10 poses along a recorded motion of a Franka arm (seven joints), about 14 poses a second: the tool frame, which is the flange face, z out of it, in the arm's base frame.
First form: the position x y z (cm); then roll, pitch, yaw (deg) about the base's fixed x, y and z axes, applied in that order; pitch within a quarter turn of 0, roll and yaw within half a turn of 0.
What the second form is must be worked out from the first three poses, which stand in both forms.
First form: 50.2, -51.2, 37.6, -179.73, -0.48, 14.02
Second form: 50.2, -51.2, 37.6, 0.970, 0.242, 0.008, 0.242, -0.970, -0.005
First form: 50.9, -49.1, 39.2, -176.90, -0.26, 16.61
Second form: 50.9, -49.1, 39.2, 0.958, 0.286, 0.005, 0.286, -0.957, -0.054
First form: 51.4, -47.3, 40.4, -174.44, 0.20, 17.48
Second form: 51.4, -47.3, 40.4, 0.954, 0.300, -0.003, 0.299, -0.949, -0.097
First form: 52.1, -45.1, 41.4, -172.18, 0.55, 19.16
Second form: 52.1, -45.1, 41.4, 0.945, 0.328, -0.010, 0.324, -0.936, -0.136
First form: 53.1, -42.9, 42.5, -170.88, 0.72, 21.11
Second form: 53.1, -42.9, 42.5, 0.933, 0.360, -0.013, 0.354, -0.922, -0.158
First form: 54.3, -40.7, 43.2, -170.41, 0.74, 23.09
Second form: 54.3, -40.7, 43.2, 0.920, 0.392, -0.013, 0.385, -0.908, -0.167
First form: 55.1, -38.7, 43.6, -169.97, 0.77, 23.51
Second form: 55.1, -38.7, 43.6, 0.917, 0.399, -0.013, 0.391, -0.904, -0.174
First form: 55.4, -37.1, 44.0, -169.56, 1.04, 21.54
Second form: 55.4, -37.1, 44.0, 0.930, 0.367, -0.018, 0.358, -0.916, -0.181
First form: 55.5, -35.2, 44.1, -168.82, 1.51, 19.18
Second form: 55.5, -35.2, 44.1, 0.944, 0.328, -0.026, 0.317, -0.928, -0.194
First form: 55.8, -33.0, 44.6, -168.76, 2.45, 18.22
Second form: 55.8, -33.0, 44.6, 0.949, 0.312, -0.043, 0.299, -0.934, -0.195
